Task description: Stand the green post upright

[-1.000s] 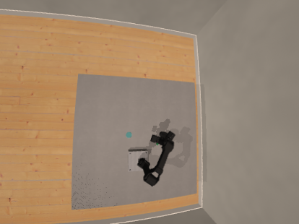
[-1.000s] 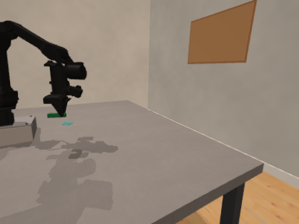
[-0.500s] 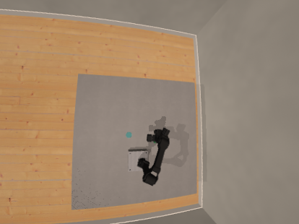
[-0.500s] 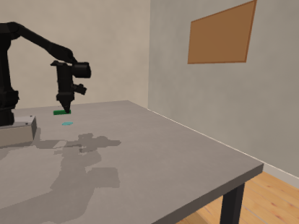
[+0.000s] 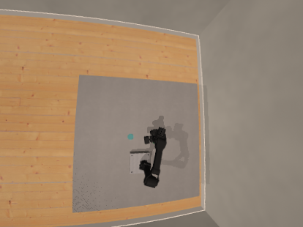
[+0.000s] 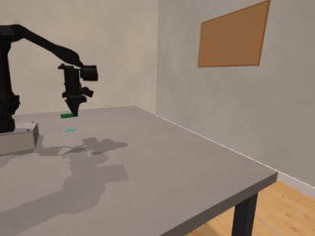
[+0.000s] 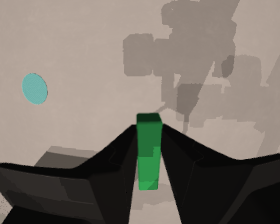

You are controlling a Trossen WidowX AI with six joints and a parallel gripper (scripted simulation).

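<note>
The cyan circle lies 10 mm ahead of my hand, 200 mm to the left of it and 160 mm below it. Round my hand: green post 20 mm behind, 30 mm below.
</note>
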